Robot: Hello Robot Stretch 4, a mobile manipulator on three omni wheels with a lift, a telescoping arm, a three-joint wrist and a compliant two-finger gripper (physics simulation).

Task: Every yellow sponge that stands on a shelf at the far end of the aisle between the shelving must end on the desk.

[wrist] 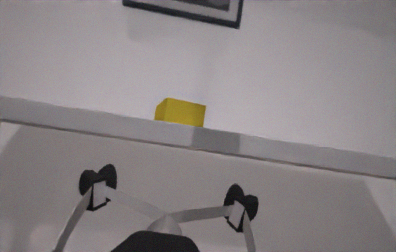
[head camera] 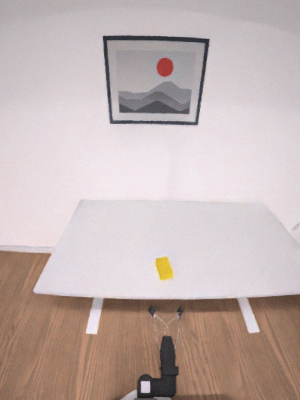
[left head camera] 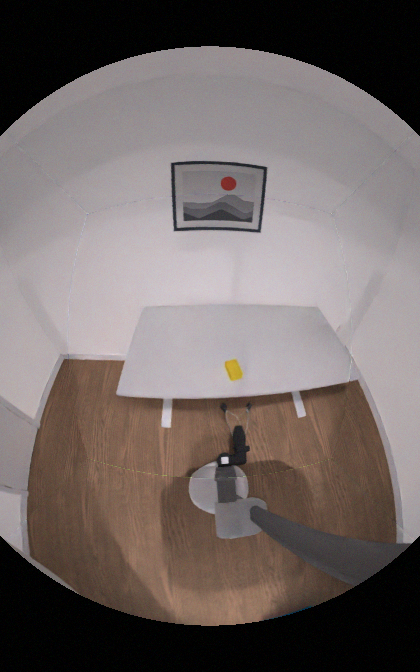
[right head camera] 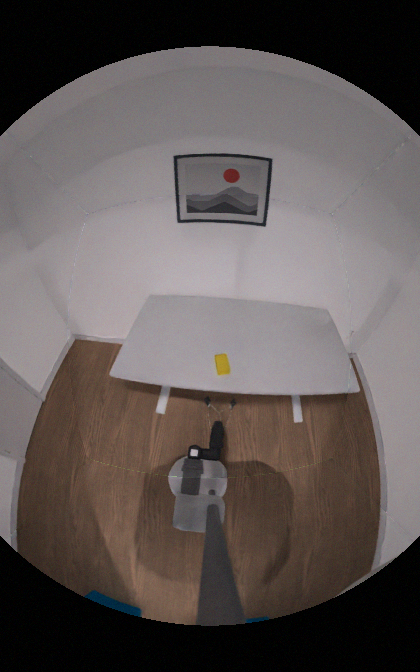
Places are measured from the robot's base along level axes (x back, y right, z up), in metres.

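Where they show: gripper, between the fingertips: (wrist: 171, 188) (head camera: 165, 305).
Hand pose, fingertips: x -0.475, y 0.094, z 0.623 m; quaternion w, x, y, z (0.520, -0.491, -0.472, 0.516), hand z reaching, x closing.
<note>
After its pixels a point has its place.
A yellow sponge (head camera: 164, 268) @[x -0.610, y 0.087, z 0.737 m] (left head camera: 233, 370) (right head camera: 222, 364) (wrist: 182, 112) @[x -0.576, y 0.094, z 0.719 m] lies on the white desk (head camera: 115, 235) @[x -0.870, y -0.199, z 0.692 m] (left head camera: 165, 345) (right head camera: 160, 340) (wrist: 65, 116) @[x -0.486, y -0.030, z 0.681 m], near the middle of its front edge. My gripper (head camera: 166, 312) (left head camera: 236, 407) (right head camera: 220, 402) (wrist: 171, 188) @[x -0.475, y 0.094, z 0.622 m] is open, with no object between its fingertips. It is apart from the sponge, in front of the desk's front edge; in the wrist view the fingertips show below that edge. The shelving and the aisle do not show in these views.
A framed picture (head camera: 156, 80) @[x -1.252, y 0.040, z 1.513 m] (left head camera: 219, 196) (right head camera: 223, 190) hangs on the wall behind the desk. Two white desk feet (head camera: 94, 316) (head camera: 248, 315) stand on the wooden floor (head camera: 50, 360) @[x -0.337, y -0.662, z -0.028 m]. Side walls rise left and right. A blue object (right head camera: 114, 604) shows at the bottom of the right head view.
</note>
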